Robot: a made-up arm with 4 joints.
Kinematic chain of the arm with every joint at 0, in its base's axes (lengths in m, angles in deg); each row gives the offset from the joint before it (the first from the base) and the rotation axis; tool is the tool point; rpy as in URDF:
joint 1: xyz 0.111 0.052 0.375 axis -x
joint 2: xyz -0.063 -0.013 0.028 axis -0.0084 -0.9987 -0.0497
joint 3: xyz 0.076 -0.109 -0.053 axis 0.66 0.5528 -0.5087
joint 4: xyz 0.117 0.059 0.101 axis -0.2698 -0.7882 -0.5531
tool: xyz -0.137 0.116 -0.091 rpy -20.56 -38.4 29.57
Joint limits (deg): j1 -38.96..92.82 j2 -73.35..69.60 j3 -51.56..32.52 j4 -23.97..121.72
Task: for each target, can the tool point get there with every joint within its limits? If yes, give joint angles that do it. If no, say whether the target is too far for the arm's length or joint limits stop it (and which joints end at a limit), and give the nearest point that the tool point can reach.
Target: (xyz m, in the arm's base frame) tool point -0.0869 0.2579 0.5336
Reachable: no: joint limits stop it (at a limit: joint 2, joint 3, joint 4) | nearest point 0.0027 0.1593 0.4576 | short by 0.153 m
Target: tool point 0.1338 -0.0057 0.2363
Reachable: yes | joints 48.47 -31.18 6.45 32.98
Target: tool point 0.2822 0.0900 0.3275
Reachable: yes | joints 22.70 21.22 -26.92 52.99
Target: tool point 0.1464 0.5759 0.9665
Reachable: no: too far | nearest point 0.2063 0.3111 0.6675 | short by 0.404 m
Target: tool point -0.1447 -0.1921 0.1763
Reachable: no: joint limits stop it (at a limit: joint 2, joint 3) | nearest point -0.0456 -0.1112 0.2422 | short by 0.144 m
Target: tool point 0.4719 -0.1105 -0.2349
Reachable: no: too far | nearest point 0.2813 -0.0336 0.0538 | short by 0.354 m
